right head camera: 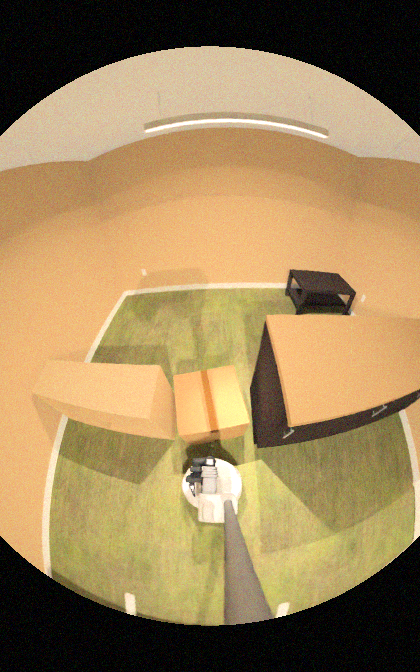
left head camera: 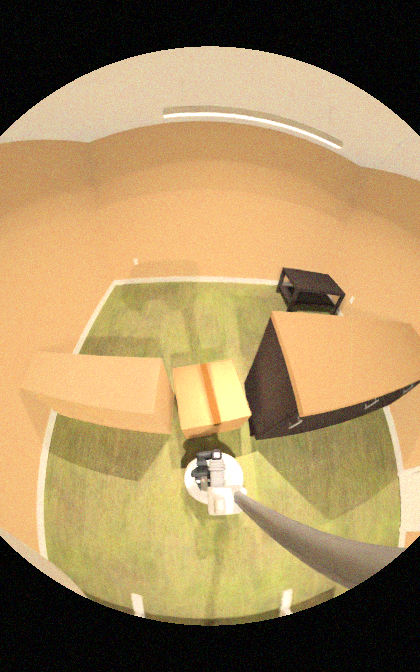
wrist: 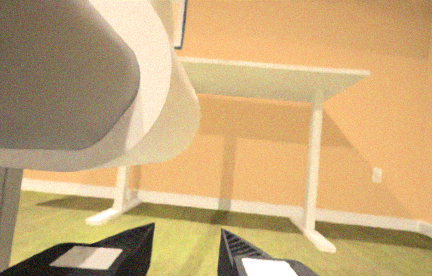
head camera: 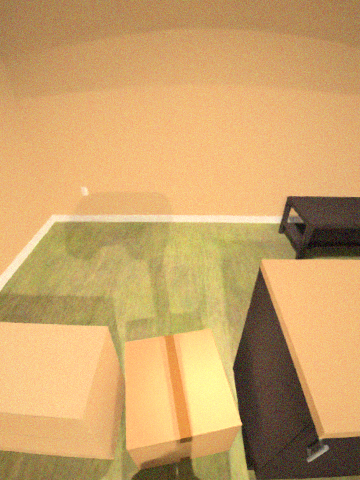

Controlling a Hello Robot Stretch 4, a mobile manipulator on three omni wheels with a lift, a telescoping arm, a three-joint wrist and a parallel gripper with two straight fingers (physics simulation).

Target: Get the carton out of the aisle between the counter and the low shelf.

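Frame: origin at the robot's base, x left, y back, z up, level; centimetres.
Where they show: gripper, fingertip midpoint: [wrist: 186, 246].
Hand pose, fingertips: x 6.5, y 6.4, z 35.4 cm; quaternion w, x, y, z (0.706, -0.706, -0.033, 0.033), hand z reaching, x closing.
Note:
Each offset is from my fingertips to the centre of the thing. "spot": to the spot under its first point. Level surfaces: height alone.
The carton @(dx -3.9, dy -66.3, dz -17.8 cm) [head camera: 150, 390] [left head camera: 195, 395] [right head camera: 192, 405], light brown with an orange tape strip, stands on the floor between the low shelf @(dz +22.9 cm) [head camera: 45, 370] [left head camera: 105, 377] [right head camera: 105, 387] on its left and the dark counter with a wooden top @(dz +52.9 cm) [head camera: 320, 345] [left head camera: 340, 365] [right head camera: 340, 370] on its right. It is close beside the shelf, with a narrow strip of floor toward the counter. It is slightly turned. The robot's round base is right in front of the carton's near face. My gripper [wrist: 186, 246] is open and empty in the wrist view, pointing away from the carton.
A low black table @(dz +6.9 cm) [head camera: 330, 215] [left head camera: 312, 282] [right head camera: 322, 285] stands near the far wall, behind the counter. Green floor runs beyond the carton to the far wall. A white desk [wrist: 314, 160] stands against a wall in the wrist view. The counter has protruding handles @(spot: dx -42.3, dy -31.2, dz +38.3 cm) [head camera: 318, 452].

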